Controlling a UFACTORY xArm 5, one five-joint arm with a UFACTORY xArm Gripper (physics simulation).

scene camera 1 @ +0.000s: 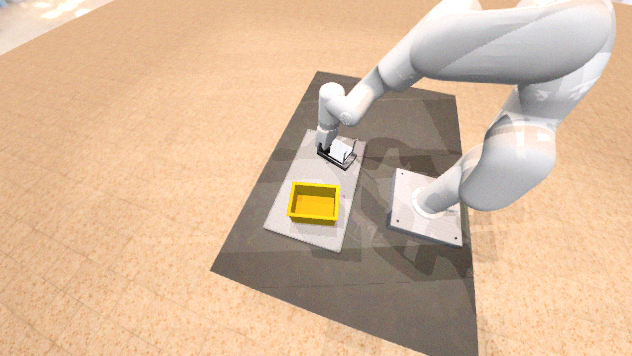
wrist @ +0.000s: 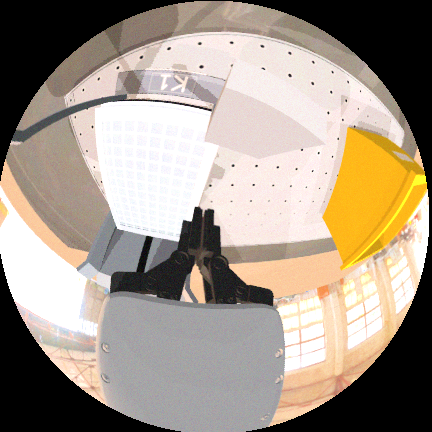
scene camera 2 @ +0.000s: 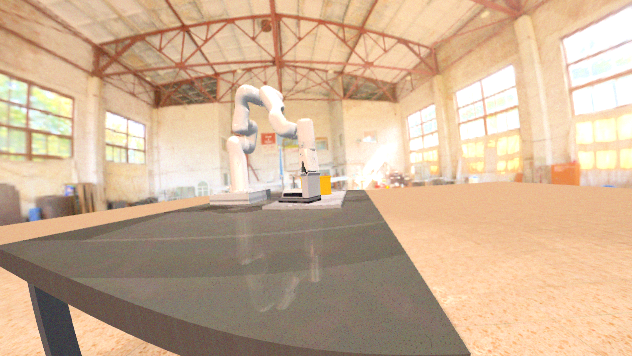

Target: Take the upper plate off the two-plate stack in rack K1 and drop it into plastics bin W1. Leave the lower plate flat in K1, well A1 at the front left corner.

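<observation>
My gripper (wrist: 200,218) (scene camera 2: 304,171) is shut and empty, with its tips beside the near right corner of a white plate (wrist: 155,165) (scene camera 1: 341,151) in the wrist view. The plate is over rack K1 (wrist: 172,84) (scene camera 2: 300,199). In scene camera 1 it looks tilted, raised toward the gripper side. Its well grid shows in the wrist view. I cannot tell the lower plate apart or see whether it lies flat, nor make out well A1. The yellow plastics bin W1 (scene camera 1: 314,219) (scene camera 2: 326,185) (wrist: 367,200) stands apart from the rack; its visible floor is bare in scene camera 1.
The pale perforated board (scene camera 1: 305,172) (wrist: 280,220) carries rack and bin. A rack post (wrist: 65,111) rises left of the plate in the wrist view. A flat grey shape lies right of the plate; its nature is unclear. The arm base plate (scene camera 1: 400,200) stands on the dark table (scene camera 1: 280,270).
</observation>
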